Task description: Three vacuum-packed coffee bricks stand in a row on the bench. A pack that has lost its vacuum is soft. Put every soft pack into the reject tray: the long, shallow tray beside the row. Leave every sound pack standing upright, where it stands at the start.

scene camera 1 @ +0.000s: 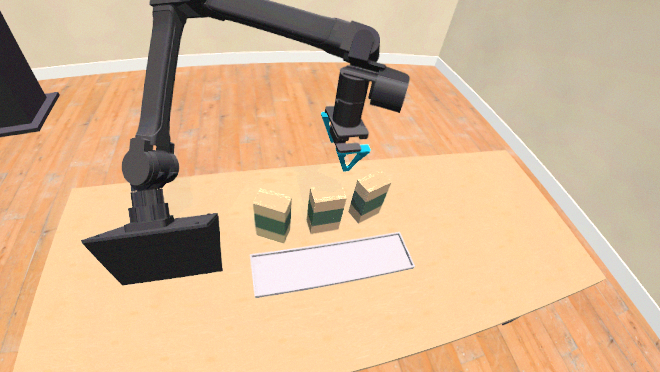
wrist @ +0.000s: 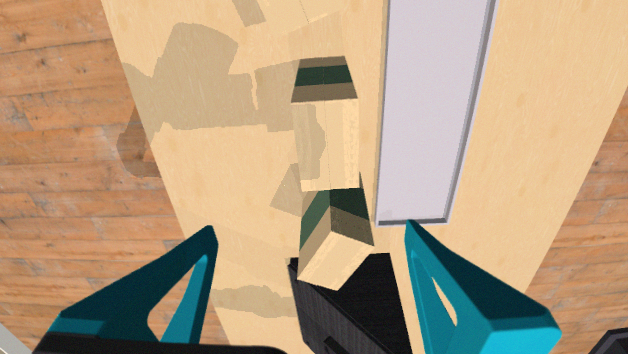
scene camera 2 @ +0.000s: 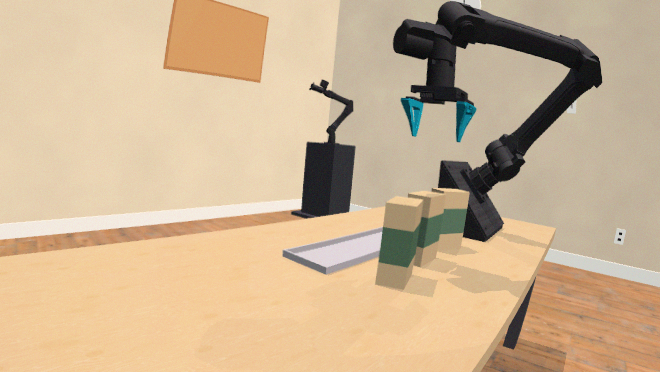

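Where they show: gripper, fingertip midpoint: (scene camera 1: 339,156) (wrist: 308,232) (scene camera 2: 435,139); arm's base at its link origin: (scene camera 1: 151,226) (scene camera 2: 473,186).
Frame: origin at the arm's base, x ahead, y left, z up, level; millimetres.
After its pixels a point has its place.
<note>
Three tan coffee packs with green bands stand upright in a row: the left pack (scene camera 1: 272,216) {x 276, y -13, z -21 mm} (scene camera 2: 454,221) {x 292, y 37, z -62 mm} (wrist: 335,260) {x 287, y 12, z 9 mm} nearest the arm's base, the middle pack (scene camera 1: 326,211) {x 413, y -16, z -36 mm} (scene camera 2: 431,229) {x 435, y 32, z -58 mm} (wrist: 330,145) {x 423, y 5, z 8 mm}, and the right pack (scene camera 1: 370,197) {x 534, y -10, z -19 mm} (scene camera 2: 398,245) {x 592, y 36, z -57 mm}, cut off at the top of the wrist view. None visibly shows whether it is soft. The long, shallow reject tray (scene camera 1: 332,265) {x 407, y -122, z -129 mm} (scene camera 2: 327,253) {x 537, y -141, z -129 mm} (wrist: 430,110) {x 384, y -119, z -129 mm} lies beside the row and holds no pack in view. My gripper (scene camera 1: 339,156) {x 435, y 18, z 118 mm} (scene camera 2: 436,138) {x 435, y 18, z 118 mm} (wrist: 308,232) {x 435, y 18, z 118 mm} is open and empty, pointing down well above the packs.
The arm's black base (scene camera 1: 175,255) {x 48, y -70, z -24 mm} (scene camera 2: 470,200) {x 107, y 24, z -31 mm} (wrist: 350,310) {x 138, y 0, z -27 mm} stands on the bench (scene camera 1: 475,215) {x 923, y -79, z -132 mm} (scene camera 2: 165,280) {x 866, y -202, z -132 mm} beyond the left pack. The packs stand close together, with narrow gaps. Another arm on a black pedestal (scene camera 2: 327,175) stands in the background.
</note>
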